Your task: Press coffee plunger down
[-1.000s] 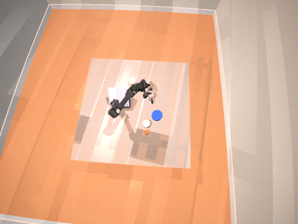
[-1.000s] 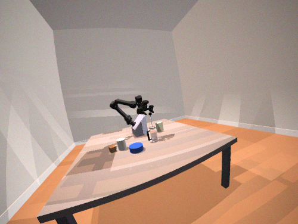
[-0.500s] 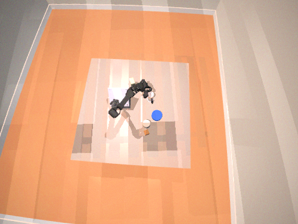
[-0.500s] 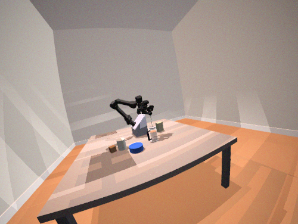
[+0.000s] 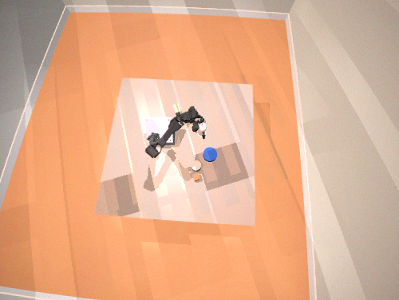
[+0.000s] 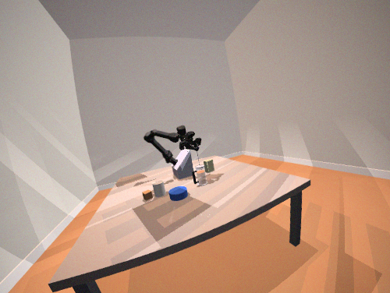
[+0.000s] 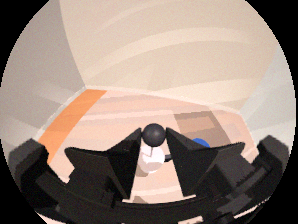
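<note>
The glass coffee press is 2 cm to the right of my gripper tip and 14 cm below it. Also, from my gripper tip: white mug (32 cm to the right, 23 cm below); then small brown block (1 cm ahead, 41 cm to the right, 25 cm below).
</note>
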